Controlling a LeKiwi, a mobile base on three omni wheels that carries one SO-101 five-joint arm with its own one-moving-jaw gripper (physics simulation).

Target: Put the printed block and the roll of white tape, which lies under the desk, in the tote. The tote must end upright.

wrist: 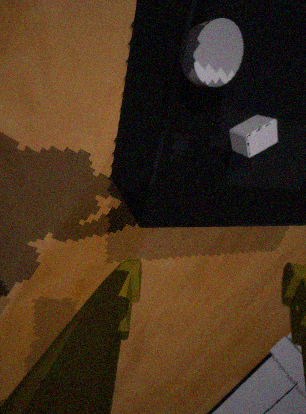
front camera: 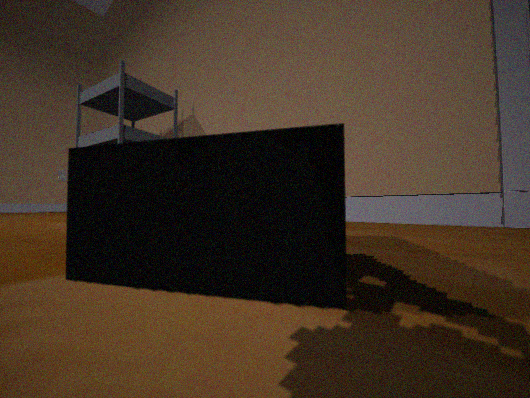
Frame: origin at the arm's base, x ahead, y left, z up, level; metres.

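Seen in the pictures: end effector, tool point: [wrist: 140, 275].
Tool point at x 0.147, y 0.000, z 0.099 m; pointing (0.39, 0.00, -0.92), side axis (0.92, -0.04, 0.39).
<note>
Pixels of each thing's top centre, then the offset from my tool point to it. Level surfaces: height alone.
- black tote, middle of its top: [front camera: 251, 171] dz -0.088, dx +0.196, dy +0.003 m
- white tape, middle of its top: [wrist: 219, 54] dz -0.161, dx +0.129, dy +0.054 m
- printed block, middle of its top: [wrist: 263, 139] dz -0.153, dx +0.188, dy -0.026 m
- wooden floor, its level: dz -0.188 m
The black tote [front camera: 205, 215] [wrist: 165, 200] stands upright on the floor in the front view. In the wrist view the roll of white tape [wrist: 220, 52] and the printed block [wrist: 255, 136], a small grey-white box, lie inside it, apart from each other. My gripper [wrist: 211, 280] is open, with both jaws in the wrist view and a wide gap between them. Floor shows through the gap, and the tote's near edge is drawn beyond the tips. The gripper does not show in the front view.
A grey shelf cart [front camera: 121, 102] stands behind the tote at the left in the front view. A wall [front camera: 400, 100] with a pale baseboard [front camera: 425, 209] runs behind. Arm-shaped shadows fall on the wooden floor [front camera: 150, 345] at the right. Part of my pale base [wrist: 270, 385] shows at the wrist view's lower right.
</note>
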